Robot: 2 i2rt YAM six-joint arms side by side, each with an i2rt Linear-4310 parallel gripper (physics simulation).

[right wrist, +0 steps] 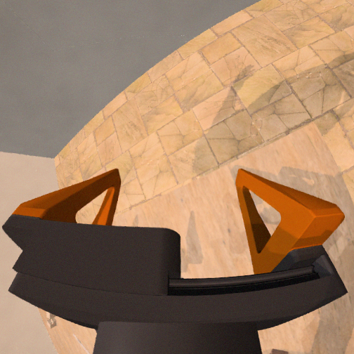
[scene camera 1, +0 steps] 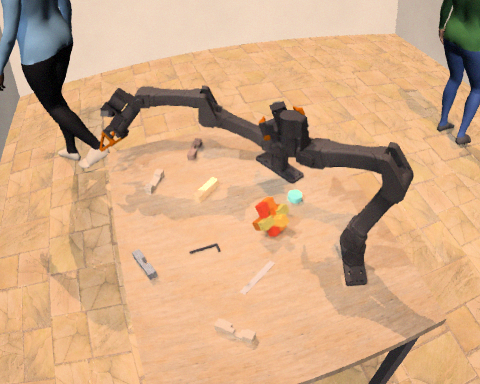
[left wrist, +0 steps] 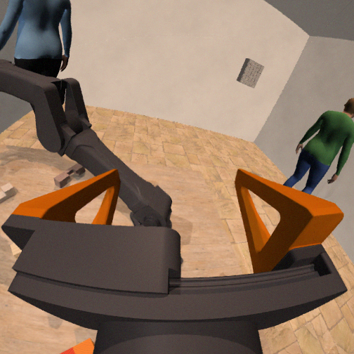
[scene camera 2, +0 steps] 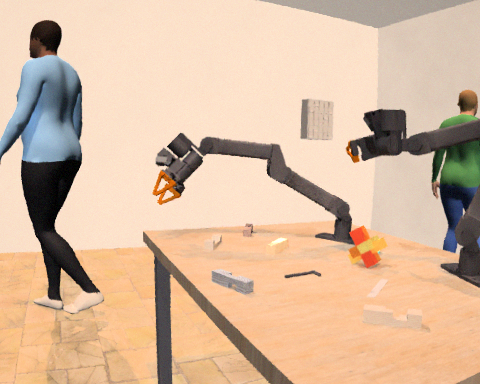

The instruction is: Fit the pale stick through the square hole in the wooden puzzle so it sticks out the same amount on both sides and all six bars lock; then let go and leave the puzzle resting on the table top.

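Pixels of known places: left gripper, fingertip midpoint: (scene camera 2: 359,146); right gripper, fingertip midpoint: (scene camera 1: 105,148) (scene camera 2: 156,199); left arm's base at its link origin: (scene camera 1: 352,260) (scene camera 2: 467,276); right arm's base at its link origin: (scene camera 1: 279,167) (scene camera 2: 342,240).
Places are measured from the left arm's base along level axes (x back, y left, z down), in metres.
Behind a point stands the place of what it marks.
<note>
The pale yellow stick (scene camera 1: 206,189) {x -0.482, y -0.313, z -0.028 m} (scene camera 2: 278,244) {x -0.488, y -0.299, z -0.025 m} lies flat on the table (scene camera 1: 175,310) {x -0.540, y 0.181, z 0.000 m} (scene camera 2: 310,340) {x -0.540, y 0.306, z 0.000 m}, apart from the puzzle; part of it shows in the left wrist view (left wrist: 15,249). The red, orange and yellow wooden puzzle (scene camera 1: 270,220) {x -0.264, y -0.115, z -0.074 m} (scene camera 2: 368,246) {x -0.275, y -0.095, z -0.068 m} rests tilted on the table; its square hole cannot be made out. My left gripper (scene camera 1: 280,118) {x -0.233, y -0.317, z -0.339 m} (scene camera 2: 352,151) {x -0.233, y -0.317, z -0.339 m} (left wrist: 177,175) is open and empty, high above the table behind the puzzle. My right gripper (scene camera 1: 104,147) {x -0.880, y -0.430, z -0.141 m} (scene camera 2: 157,198) {x -0.880, y -0.430, z -0.141 m} (right wrist: 177,174) is open and empty, raised near the table's far left corner, away from the stick.
Notched blocks lie around: grey (scene camera 1: 144,264) {x -0.651, y 0.032, z -0.028 m} (scene camera 2: 232,282) {x -0.657, y 0.044, z -0.018 m}, beige (scene camera 1: 225,327) {x -0.390, y 0.251, z -0.029 m} (scene camera 2: 381,316) {x -0.389, y 0.259, z -0.017 m}, small beige (scene camera 1: 155,181) {x -0.683, y -0.376, z -0.014 m} and brownish (scene camera 1: 194,149) {x -0.551, y -0.549, z -0.030 m}. A black hex key (scene camera 1: 205,248) {x -0.468, y -0.060, z -0.005 m}, a thin whitish strip (scene camera 1: 257,277) {x -0.304, y 0.053, z -0.001 m} and a teal disc (scene camera 1: 295,196) {x -0.172, y -0.283, z -0.019 m} lie nearer the puzzle. Two people stand beyond the table.
</note>
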